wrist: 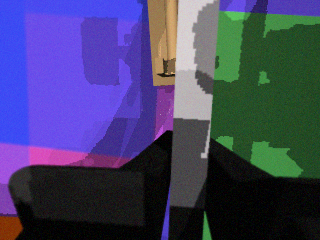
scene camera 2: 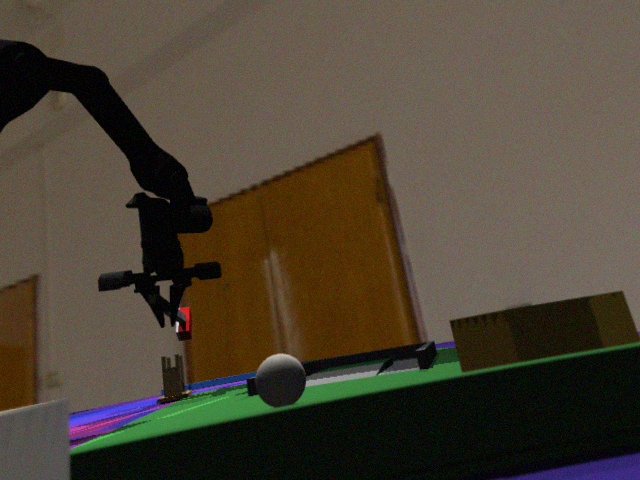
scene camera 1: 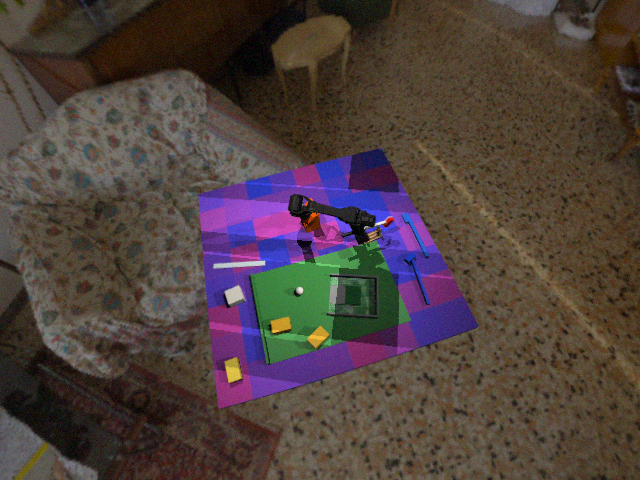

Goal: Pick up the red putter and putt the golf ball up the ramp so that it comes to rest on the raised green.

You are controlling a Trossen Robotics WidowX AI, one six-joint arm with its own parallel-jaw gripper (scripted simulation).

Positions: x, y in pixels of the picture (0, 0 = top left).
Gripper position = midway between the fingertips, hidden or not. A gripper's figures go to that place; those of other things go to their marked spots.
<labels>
My gripper [scene camera 2: 168, 326]: 0.80 m from the lens. A tan stand [scene camera 2: 173, 377]: 0.84 m from the lens. A green mat [scene camera 2: 225, 402] is 0.56 m from the lens. The marked spots on the green mat and the tan stand are 0.29 m apart.
</labels>
